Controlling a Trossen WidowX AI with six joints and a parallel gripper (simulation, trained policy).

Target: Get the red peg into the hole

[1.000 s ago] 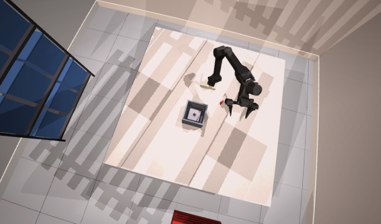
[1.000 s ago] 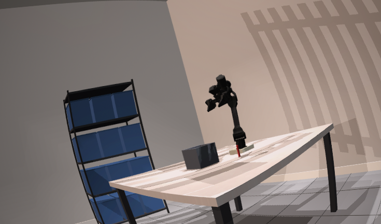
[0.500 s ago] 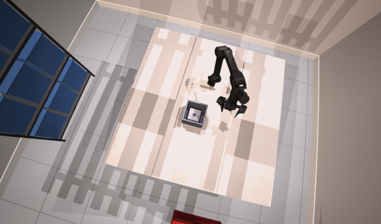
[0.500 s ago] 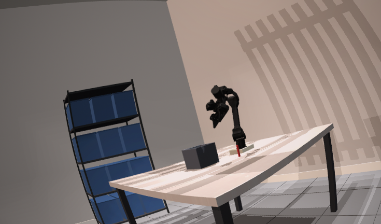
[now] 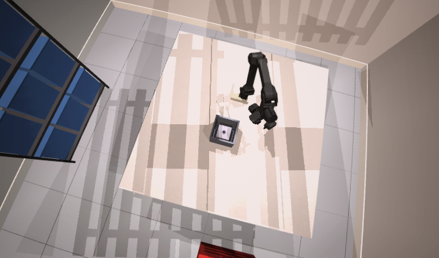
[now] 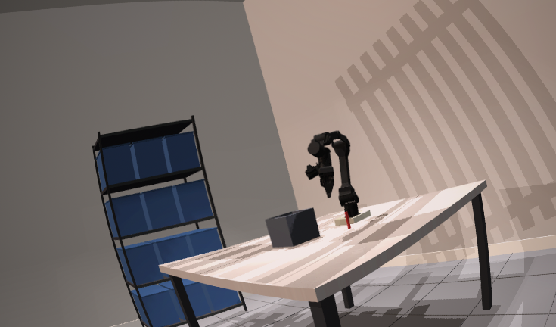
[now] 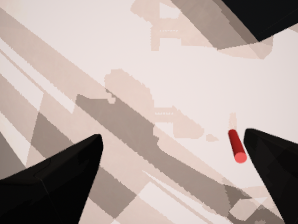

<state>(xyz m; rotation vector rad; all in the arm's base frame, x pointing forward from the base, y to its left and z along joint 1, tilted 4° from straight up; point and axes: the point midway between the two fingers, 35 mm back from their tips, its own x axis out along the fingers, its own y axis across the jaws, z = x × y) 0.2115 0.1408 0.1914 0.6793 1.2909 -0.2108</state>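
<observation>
My gripper tip is 14 cm above the red peg, 8 cm past it and 2 cm to the left of it. The rest, counted from my gripper tip: light plate (19 cm to the right, 13 cm below, 11 cm ahead).
</observation>
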